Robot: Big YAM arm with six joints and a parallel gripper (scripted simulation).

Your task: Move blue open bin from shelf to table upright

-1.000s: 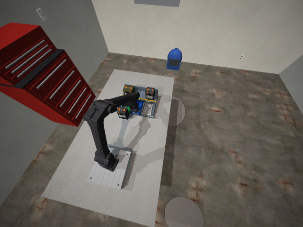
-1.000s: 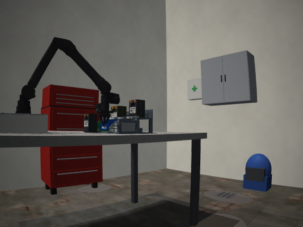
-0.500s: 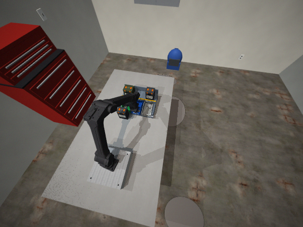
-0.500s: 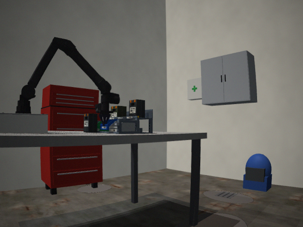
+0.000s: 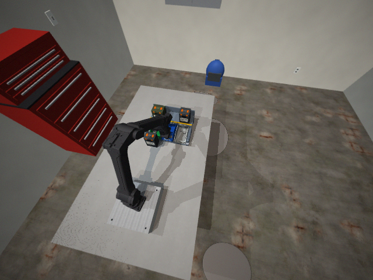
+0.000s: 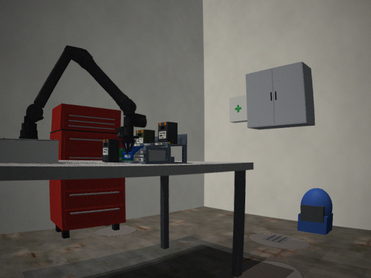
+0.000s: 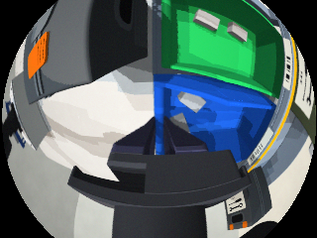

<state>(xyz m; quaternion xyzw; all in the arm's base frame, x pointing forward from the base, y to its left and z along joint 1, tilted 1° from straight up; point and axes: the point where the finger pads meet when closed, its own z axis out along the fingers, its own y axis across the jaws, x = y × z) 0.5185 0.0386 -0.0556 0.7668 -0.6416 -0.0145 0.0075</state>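
Now: hand 8 cm short of the blue open bin and 1 cm to the right of it. Also, from my hand: green bin (7 cm ahead, 12 cm to the left, 1 cm below); yellow bar (14 cm ahead, 2 cm to the left, 5 cm above); grey bin (10 cm ahead, 10 cm to the right, 1 cm below).
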